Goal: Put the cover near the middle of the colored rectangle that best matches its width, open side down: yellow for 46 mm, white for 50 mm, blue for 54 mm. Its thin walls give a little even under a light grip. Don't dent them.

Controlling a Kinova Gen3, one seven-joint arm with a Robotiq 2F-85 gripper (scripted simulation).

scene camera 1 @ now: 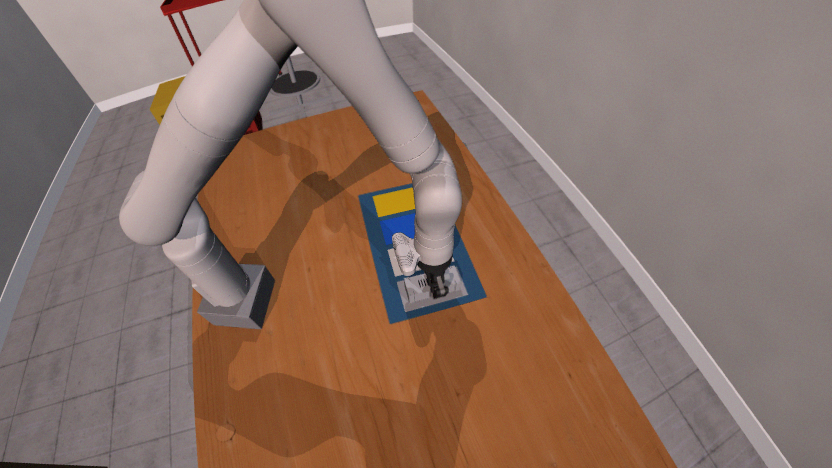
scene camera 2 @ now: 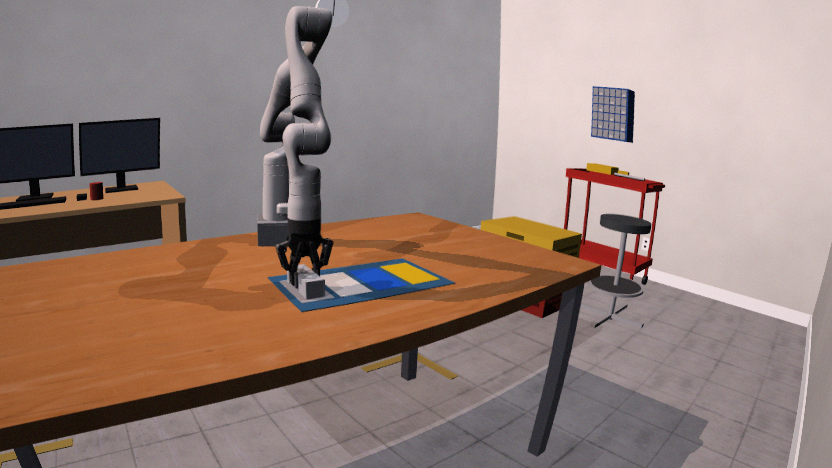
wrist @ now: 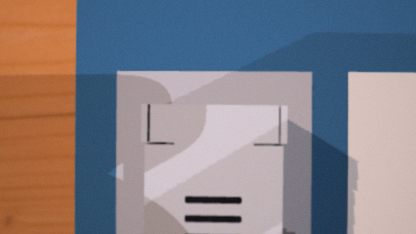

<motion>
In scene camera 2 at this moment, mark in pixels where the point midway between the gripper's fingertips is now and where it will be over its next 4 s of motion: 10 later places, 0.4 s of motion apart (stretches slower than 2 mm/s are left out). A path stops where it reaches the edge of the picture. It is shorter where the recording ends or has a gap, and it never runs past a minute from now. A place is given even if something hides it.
The gripper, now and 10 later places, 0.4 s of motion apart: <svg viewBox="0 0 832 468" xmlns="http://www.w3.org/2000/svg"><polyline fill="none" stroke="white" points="305,285 305,281 305,272 305,264 305,261 308,260 316,260 329,259 345,258 364,256 383,255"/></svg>
</motion>
